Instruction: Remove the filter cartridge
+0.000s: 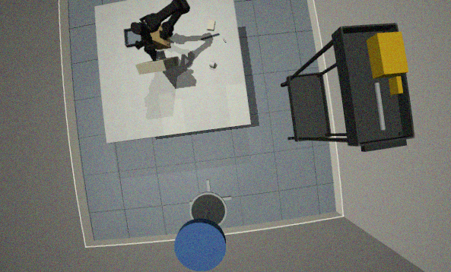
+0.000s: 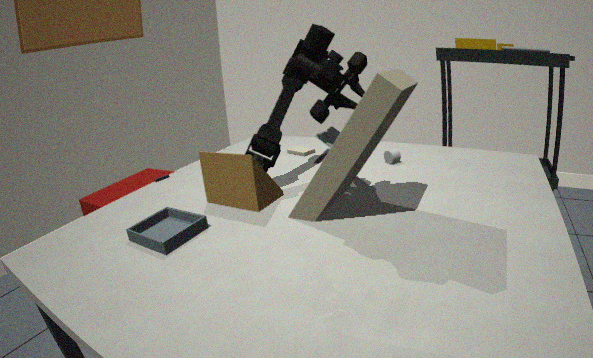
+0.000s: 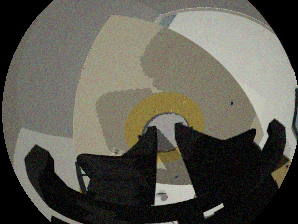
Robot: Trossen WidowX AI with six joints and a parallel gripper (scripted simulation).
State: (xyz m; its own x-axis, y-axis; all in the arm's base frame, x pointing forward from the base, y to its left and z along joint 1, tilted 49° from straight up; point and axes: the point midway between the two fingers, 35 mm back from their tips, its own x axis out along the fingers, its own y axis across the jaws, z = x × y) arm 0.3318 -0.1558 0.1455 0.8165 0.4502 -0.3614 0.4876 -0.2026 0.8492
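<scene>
The beige service panel lies 4 cm behind my gripper tip and 8 cm below it. From my gripper tip the other things lie so: grey tray 41 cm behind, 29 cm to the right, 24 cm below; flat beige tile 44 cm behind, 41 cm to the left, 24 cm below; white filter cartridge 1 cm ahead, 1 cm below.
</scene>
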